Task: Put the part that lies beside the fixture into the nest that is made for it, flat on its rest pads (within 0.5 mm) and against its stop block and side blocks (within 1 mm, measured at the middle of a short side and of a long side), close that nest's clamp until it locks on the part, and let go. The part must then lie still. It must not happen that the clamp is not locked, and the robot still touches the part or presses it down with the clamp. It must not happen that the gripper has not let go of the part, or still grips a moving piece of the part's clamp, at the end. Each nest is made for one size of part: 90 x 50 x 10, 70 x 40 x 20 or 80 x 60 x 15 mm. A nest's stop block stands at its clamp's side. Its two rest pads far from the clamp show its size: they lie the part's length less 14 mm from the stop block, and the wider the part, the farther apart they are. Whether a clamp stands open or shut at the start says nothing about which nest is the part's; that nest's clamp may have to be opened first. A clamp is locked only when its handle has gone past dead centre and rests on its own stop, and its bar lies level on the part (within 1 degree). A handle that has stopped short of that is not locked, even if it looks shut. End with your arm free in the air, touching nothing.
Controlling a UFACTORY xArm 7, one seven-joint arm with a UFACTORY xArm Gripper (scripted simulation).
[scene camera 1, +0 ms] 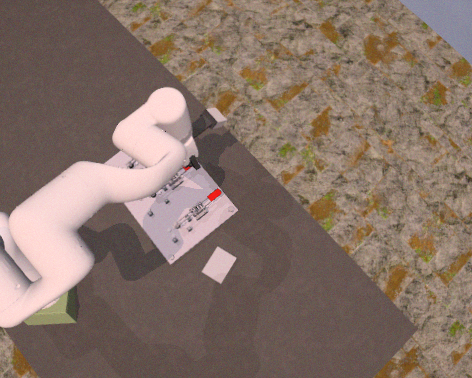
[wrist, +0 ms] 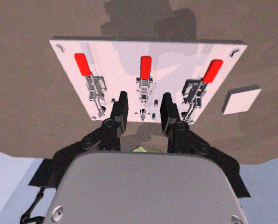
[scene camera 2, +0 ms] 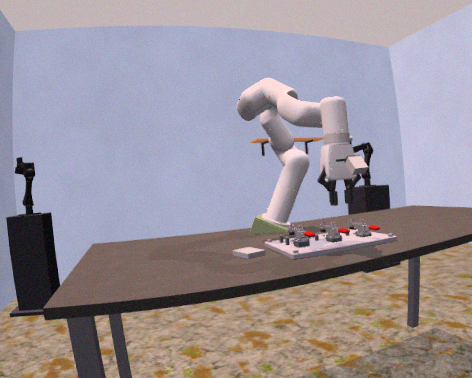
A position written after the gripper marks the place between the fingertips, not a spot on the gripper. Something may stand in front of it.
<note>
In view: the gripper (scene camera 2: pixel 341 204), a part (wrist: pixel 239 100) and a fixture plate (scene camera 1: pixel 197 184).
The gripper is seen too in the wrist view (wrist: pixel 144 100). The fixture plate is seen too in the wrist view (wrist: pixel 117 60) and in scene camera 2 (scene camera 2: pixel 321 247).
</note>
